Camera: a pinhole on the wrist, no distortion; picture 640 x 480 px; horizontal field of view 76.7 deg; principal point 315.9 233.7 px. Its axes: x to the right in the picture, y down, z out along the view. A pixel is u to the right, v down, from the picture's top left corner.
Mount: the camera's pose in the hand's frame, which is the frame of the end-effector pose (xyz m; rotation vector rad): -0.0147 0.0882 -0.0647 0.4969 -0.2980 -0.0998
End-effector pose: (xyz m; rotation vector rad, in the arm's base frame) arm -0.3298 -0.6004 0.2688 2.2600 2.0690 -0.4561
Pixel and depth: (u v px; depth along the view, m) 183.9 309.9 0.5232
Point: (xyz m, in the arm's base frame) -0.4556 -1.0067 -0.0040
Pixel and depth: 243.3 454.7 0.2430
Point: -0.2743 -0.7784 0.1001
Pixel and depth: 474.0 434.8 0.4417
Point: -0.3629 -0.6909 -0.1797
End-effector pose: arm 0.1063 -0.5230 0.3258 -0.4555 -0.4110 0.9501
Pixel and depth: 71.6 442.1 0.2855
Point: -0.2135 -0.6487 0.3949
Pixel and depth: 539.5 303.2 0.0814
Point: 0.0589 -0.4878 0.3141
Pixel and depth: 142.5 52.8 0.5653
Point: 0.0057 -1.0136 0.6436
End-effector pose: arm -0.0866 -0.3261 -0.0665 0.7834 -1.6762 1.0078
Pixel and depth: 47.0 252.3 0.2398
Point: -0.0692 -0.4005 -0.3151
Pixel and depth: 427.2 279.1 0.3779
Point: -0.1470 -0.6207 -0.1283
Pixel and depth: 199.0 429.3 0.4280
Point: -0.2407 -0.5979 -0.3969
